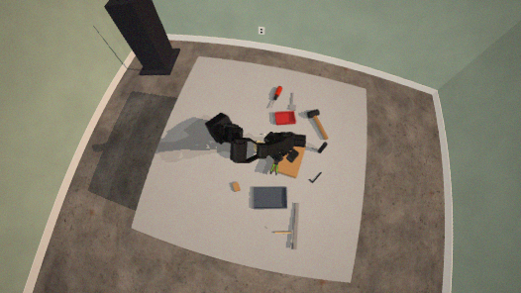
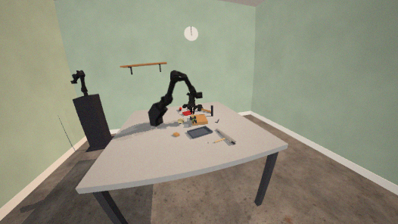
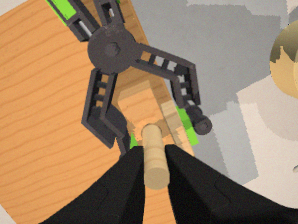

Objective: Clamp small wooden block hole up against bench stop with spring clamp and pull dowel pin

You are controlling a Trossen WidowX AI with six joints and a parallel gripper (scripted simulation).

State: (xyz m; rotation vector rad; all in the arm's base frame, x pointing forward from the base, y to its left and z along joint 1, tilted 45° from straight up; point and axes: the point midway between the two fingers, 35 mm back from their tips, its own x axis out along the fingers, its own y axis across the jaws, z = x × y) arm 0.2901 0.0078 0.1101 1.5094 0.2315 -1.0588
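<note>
The dowel pin is 40 mm below my hand. Round my hand: small wooden block: 70 mm below; bench stop: 70 mm below, 10 mm to the left, 10 mm behind; wooden board: 100 mm below, 60 mm ahead, 10 mm to the right.
</note>
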